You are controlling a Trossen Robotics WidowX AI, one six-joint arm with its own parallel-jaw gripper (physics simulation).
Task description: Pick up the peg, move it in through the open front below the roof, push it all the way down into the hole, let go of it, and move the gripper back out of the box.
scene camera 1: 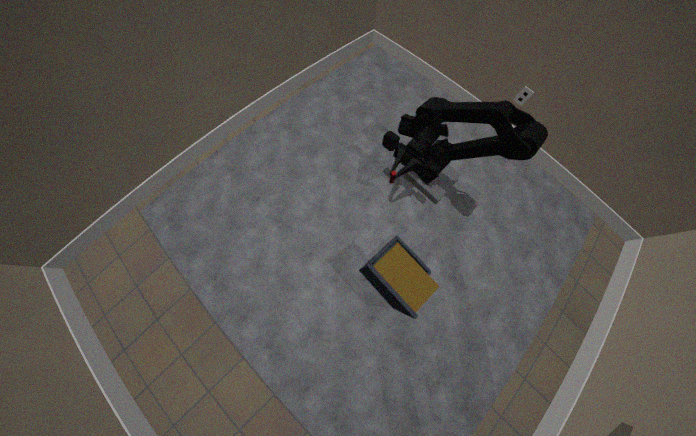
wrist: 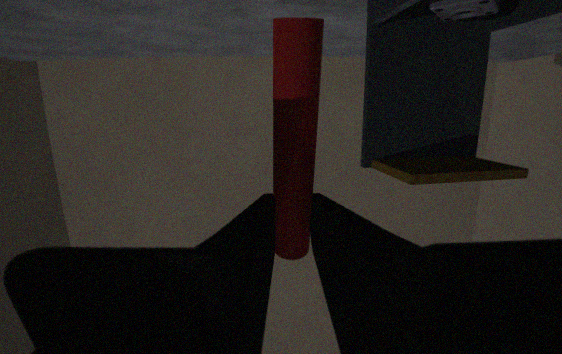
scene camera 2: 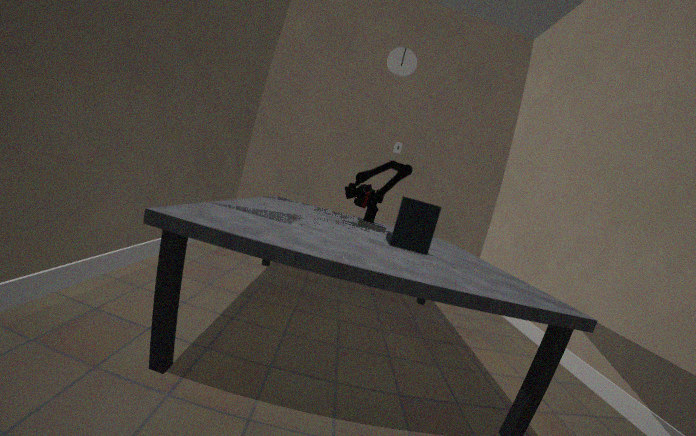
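My gripper is shut on the red peg. In the wrist view the peg stands straight between the fingertips, its longer part toward the table, which shows at the top. The box has dark blue-grey walls and a yellow roof. The peg is outside the box, apart from it. In the wrist view the box is at the right, roof toward the bottom. A pale speckled round piece shows at its table end; I cannot tell the hole.
The box stands on the grey table. The black arm reaches in from behind the gripper. In scene camera 2 a closed dark side of the box faces the camera. Room walls stand around the table.
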